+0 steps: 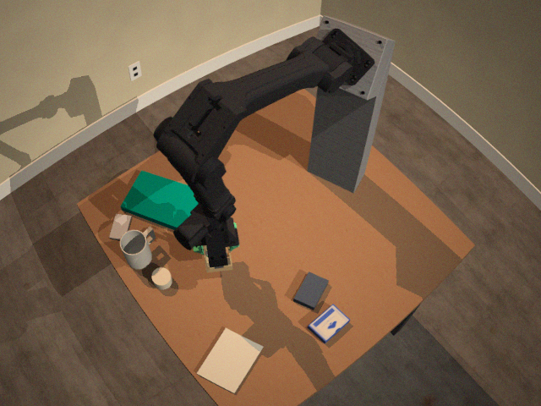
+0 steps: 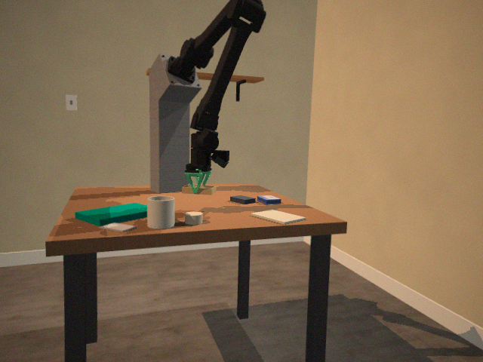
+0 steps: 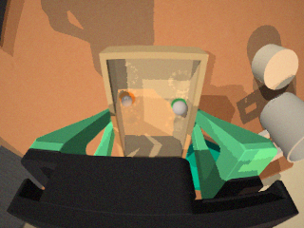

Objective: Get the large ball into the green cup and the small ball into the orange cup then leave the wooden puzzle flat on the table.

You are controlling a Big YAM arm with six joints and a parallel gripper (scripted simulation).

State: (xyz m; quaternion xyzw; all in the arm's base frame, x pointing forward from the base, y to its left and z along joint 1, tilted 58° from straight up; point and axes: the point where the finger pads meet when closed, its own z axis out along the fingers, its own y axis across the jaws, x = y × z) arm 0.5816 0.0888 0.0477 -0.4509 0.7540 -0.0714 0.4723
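Right now the wooden puzzle is 10 mm below my hand. The rest, counted from my hand: dark box (190 mm behind, 170 mm to the left, 70 mm below); then grey mug (210 mm ahead, 100 mm to the right, 40 mm below); then grey cube (140 mm to the right, 80 mm below, 10 mm ahead).
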